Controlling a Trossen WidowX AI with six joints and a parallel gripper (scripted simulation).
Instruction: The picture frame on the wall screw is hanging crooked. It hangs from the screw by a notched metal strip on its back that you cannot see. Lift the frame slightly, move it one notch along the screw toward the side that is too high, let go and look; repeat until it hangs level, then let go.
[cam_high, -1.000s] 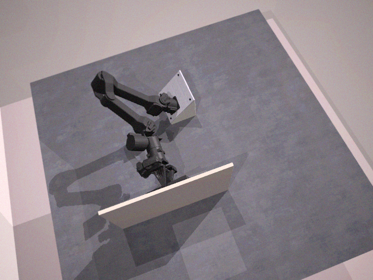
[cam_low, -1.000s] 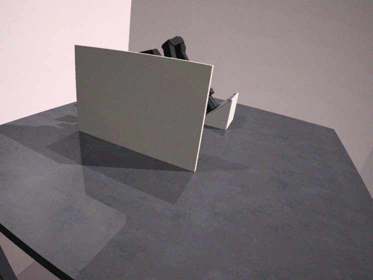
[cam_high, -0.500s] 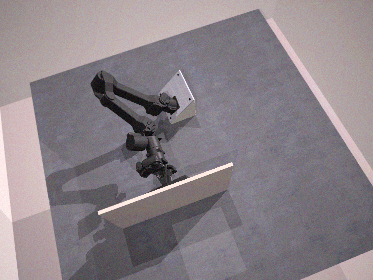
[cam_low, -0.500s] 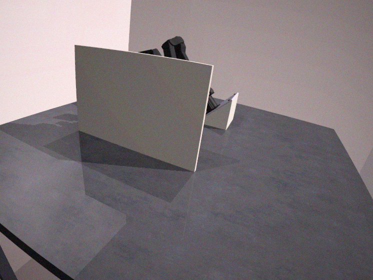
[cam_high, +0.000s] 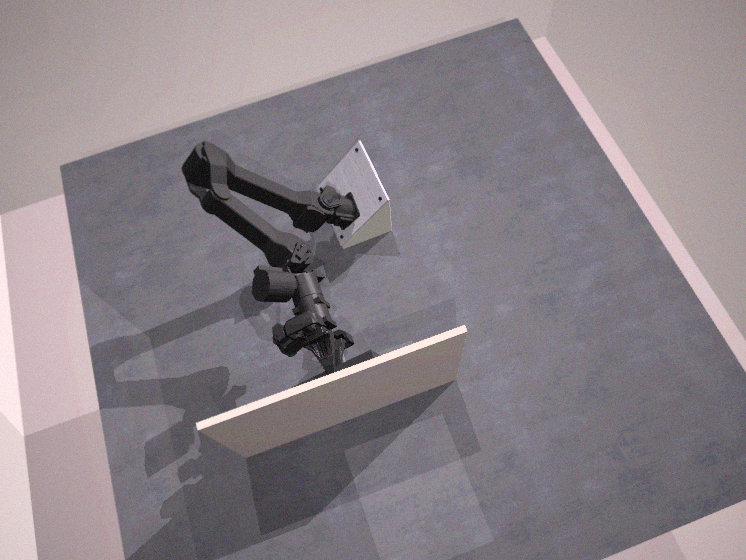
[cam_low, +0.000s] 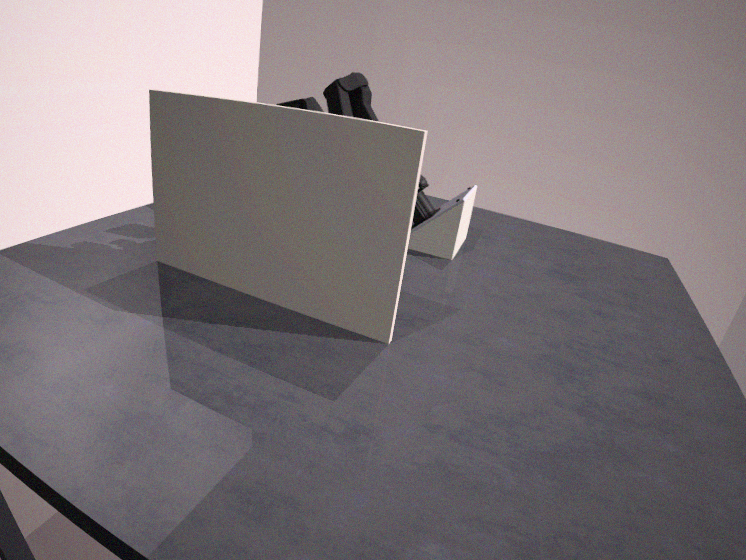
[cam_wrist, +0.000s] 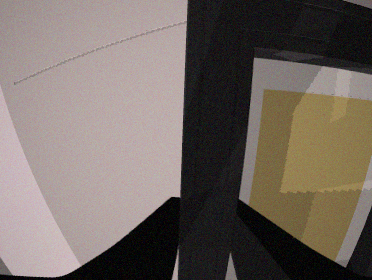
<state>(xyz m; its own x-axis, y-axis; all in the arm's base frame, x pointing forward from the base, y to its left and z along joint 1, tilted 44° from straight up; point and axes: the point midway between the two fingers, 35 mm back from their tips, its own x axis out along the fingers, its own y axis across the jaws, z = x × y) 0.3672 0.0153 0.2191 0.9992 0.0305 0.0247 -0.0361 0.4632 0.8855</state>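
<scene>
My gripper tip is 5 cm above the picture frame, 2 cm to the right of it and 1 cm short of it. Round my gripper tip: wall panel (6 cm below, 2 cm ahead).
</scene>
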